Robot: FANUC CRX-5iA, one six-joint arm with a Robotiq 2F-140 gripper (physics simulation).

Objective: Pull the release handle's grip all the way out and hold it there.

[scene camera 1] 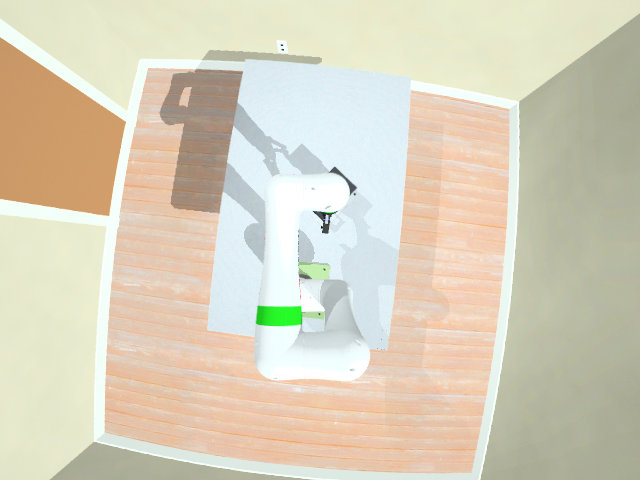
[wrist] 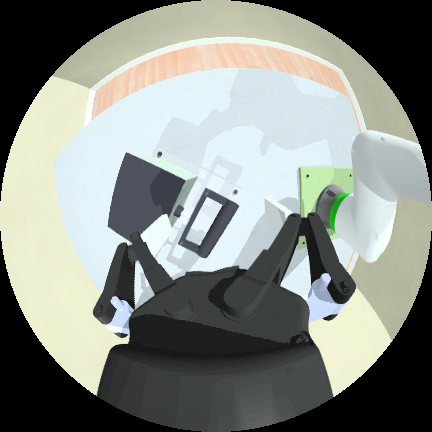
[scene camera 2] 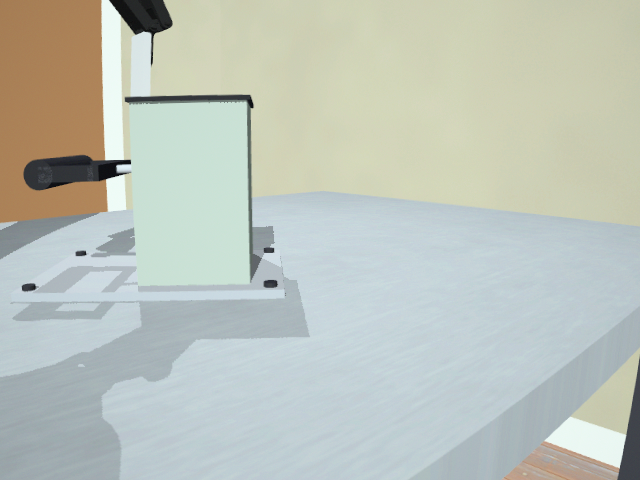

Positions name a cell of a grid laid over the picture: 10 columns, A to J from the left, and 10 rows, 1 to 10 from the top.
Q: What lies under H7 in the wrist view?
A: My gripper.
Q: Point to a base plate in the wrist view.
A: E5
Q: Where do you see a release handle grip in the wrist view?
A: F5
